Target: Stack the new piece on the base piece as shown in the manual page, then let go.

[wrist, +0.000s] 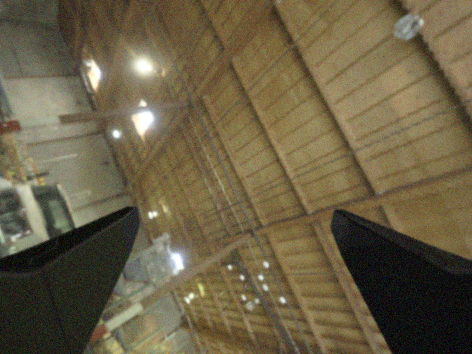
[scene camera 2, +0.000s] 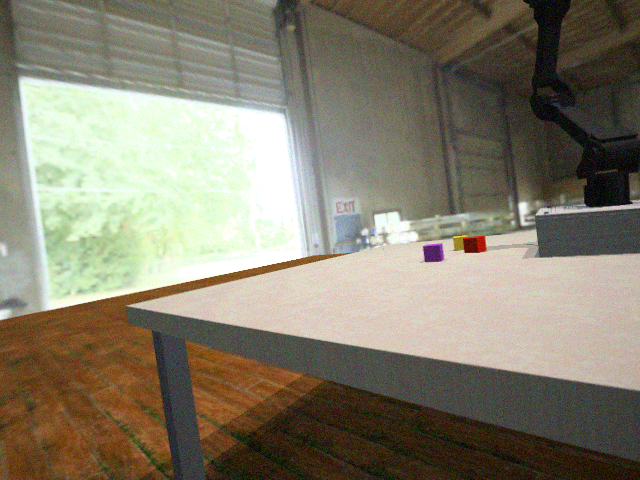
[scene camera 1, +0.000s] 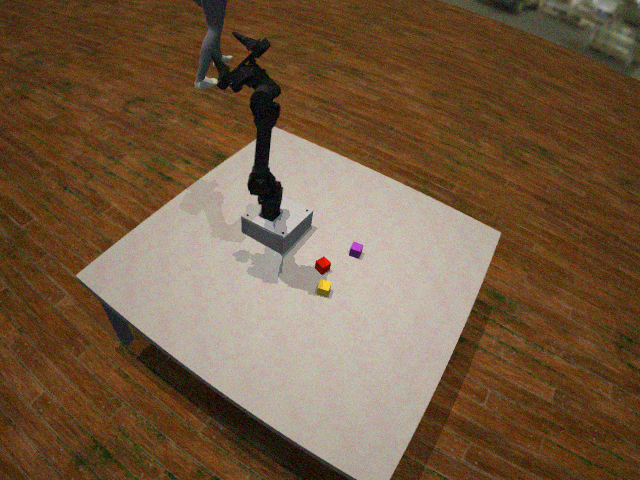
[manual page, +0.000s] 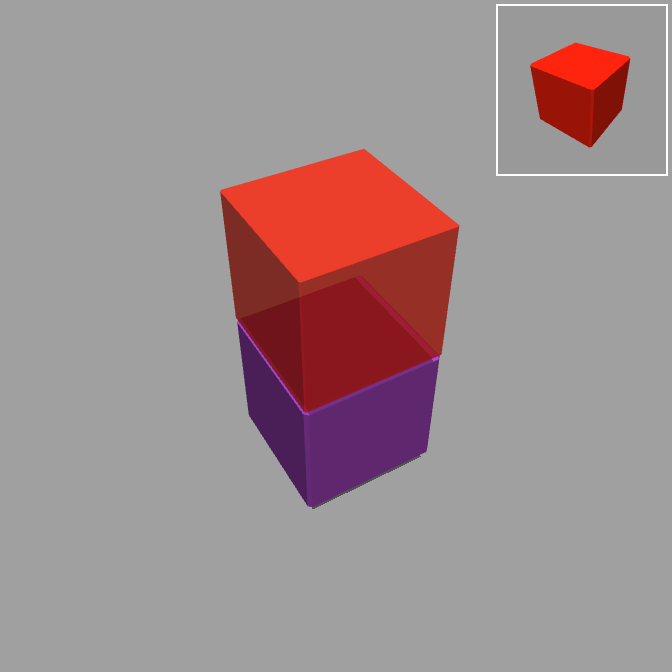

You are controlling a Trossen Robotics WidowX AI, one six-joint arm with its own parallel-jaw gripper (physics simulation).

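Frame: origin at the arm's base, x ahead, y left, z up, level; centimetres.
Seen in the pictures: gripper, fingertip midpoint: (wrist: 237, 217) (scene camera 1: 221, 42); arm's base, origin of the base link: (scene camera 2: 608, 204) (scene camera 1: 269, 214).
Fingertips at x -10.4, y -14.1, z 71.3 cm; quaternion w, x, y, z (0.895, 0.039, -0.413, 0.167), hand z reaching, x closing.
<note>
Pixels of each thing's middle, then the offset from my fingertips to it. Level surfaces: height alone.
- red cube, body centre: (scene camera 2: 474, 244) (scene camera 1: 322, 265) dx +37.9, dy +8.0, dz -78.0 cm
- yellow cube, body centre: (scene camera 2: 461, 242) (scene camera 1: 324, 288) dx +43.2, dy -1.2, dz -78.0 cm
- purple cube, body centre: (scene camera 2: 433, 252) (scene camera 1: 356, 250) dx +45.4, dy +22.2, dz -78.0 cm
- pale table, its level: dz -80.0 cm
A red cube (scene camera 1: 322, 265) (scene camera 2: 475, 244) sits on the table in front of the arm's base. A yellow cube (scene camera 1: 324, 288) (scene camera 2: 459, 242) sits close to it, apart in scene camera 1 and partly behind the red one in scene camera 2. A purple cube (scene camera 1: 356, 250) (scene camera 2: 433, 252) sits apart from both, farther right in scene camera 1. None is stacked. Which is the base piece or the new piece cannot be told. My gripper (scene camera 1: 224, 45) (wrist: 237, 217) is open and empty, high above and away from the cubes, its fingers pointing upward. It does not show in scene camera 2.
The arm stands on a grey box (scene camera 1: 281, 240) (scene camera 2: 584, 235) on the pale table (scene camera 1: 361, 351) (scene camera 2: 361, 310). A person's leg (scene camera 1: 210, 43) shows behind the raised gripper, past the table's edge. The wrist view shows the ceiling and part of a wall.
</note>
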